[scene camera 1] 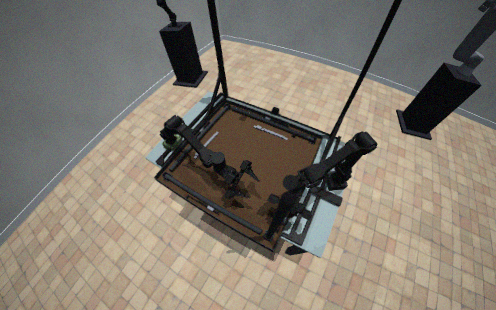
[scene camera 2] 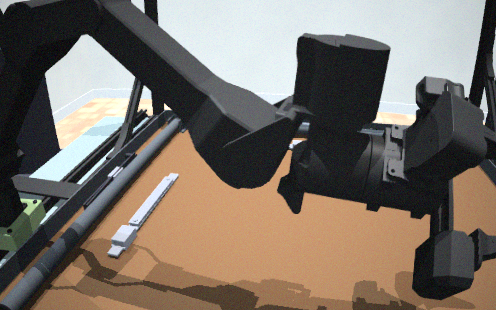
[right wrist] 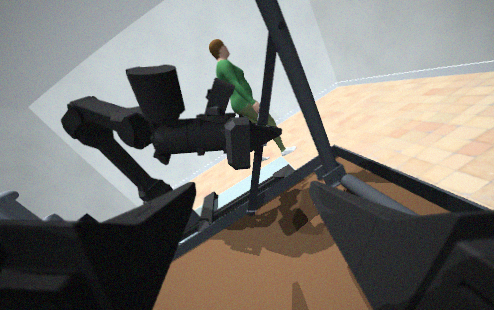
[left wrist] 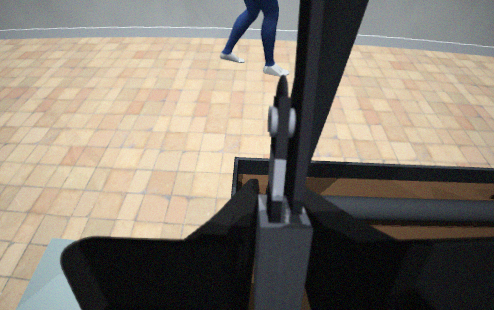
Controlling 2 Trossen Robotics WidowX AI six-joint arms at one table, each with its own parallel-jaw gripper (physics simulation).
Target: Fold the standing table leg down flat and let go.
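The standing leg (scene camera 1: 284, 210) (left wrist: 332, 45) (right wrist: 300, 85) rises from the frame corner at the front right of scene camera 1. A thinner hinged brace (left wrist: 282, 270) (right wrist: 267, 80) runs from the leg down to the frame; pale rivets show on it in the left wrist view. My left gripper (left wrist: 271, 187) (right wrist: 280, 130) is shut on the brace, beside the leg. In scene camera 1 its fingers are hard to make out. My right gripper (scene camera 1: 250, 190) (right wrist: 254, 187) is open and empty, above the brown tabletop and apart from the leg.
A grey tube (scene camera 1: 215, 202) (left wrist: 420, 210) (right wrist: 375, 195) lies flat along the near edge. Tall dark poles (scene camera 1: 217, 45) (scene camera 1: 367, 65) rise at the back corners. A pale bar (scene camera 1: 270, 132) lies on the tabletop near the back. A person in green (right wrist: 235, 82) stands beyond the table.
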